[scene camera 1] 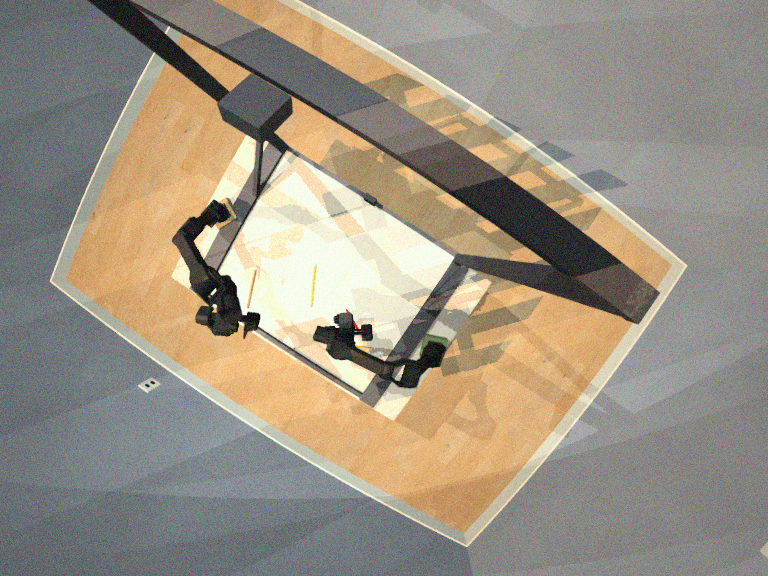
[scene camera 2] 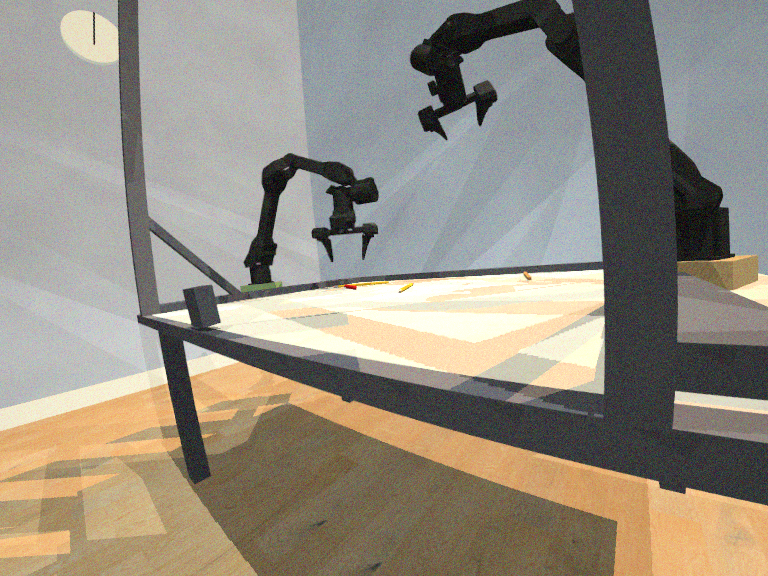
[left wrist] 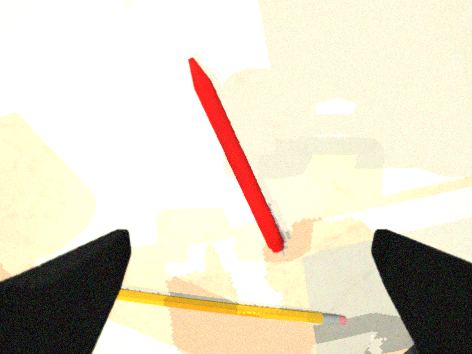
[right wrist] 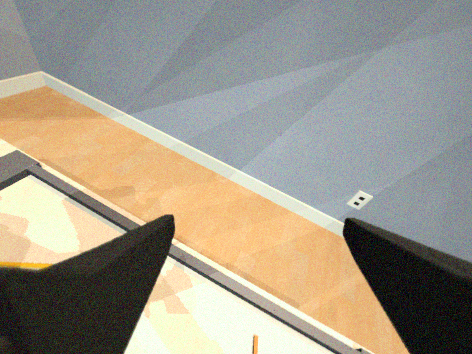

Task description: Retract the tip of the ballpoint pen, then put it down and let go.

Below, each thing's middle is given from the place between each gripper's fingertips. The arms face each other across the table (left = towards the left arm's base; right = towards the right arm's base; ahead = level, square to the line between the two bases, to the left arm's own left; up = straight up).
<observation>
The red ballpoint pen (left wrist: 204, 88) is 160 mm behind my right hand, 320 mm to the left of it and 390 mm below it.
Now: left hand 8 cm above the red ballpoint pen.
</observation>
